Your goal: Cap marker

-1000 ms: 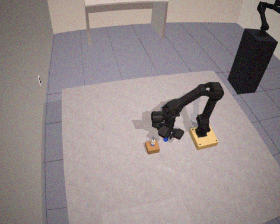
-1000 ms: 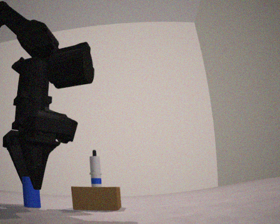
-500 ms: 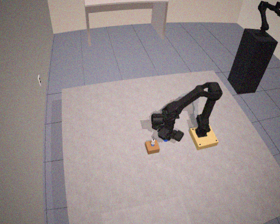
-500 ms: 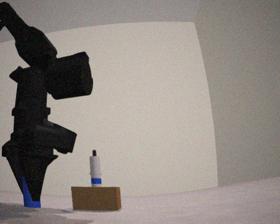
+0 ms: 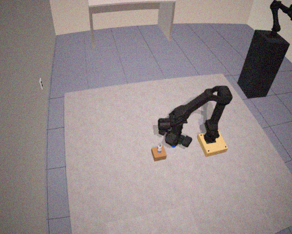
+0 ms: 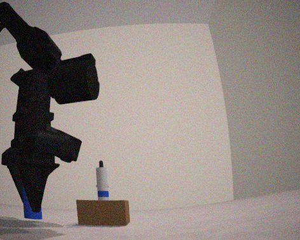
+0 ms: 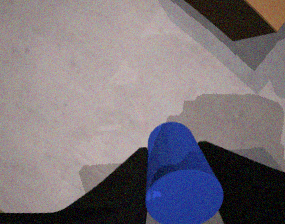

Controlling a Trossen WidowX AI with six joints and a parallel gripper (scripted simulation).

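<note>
My gripper tip is now 10 cm short of the brown holder block and 5 cm to the right of it. From my gripper tip the other things lie so: blue cap: 1 cm above.
</note>
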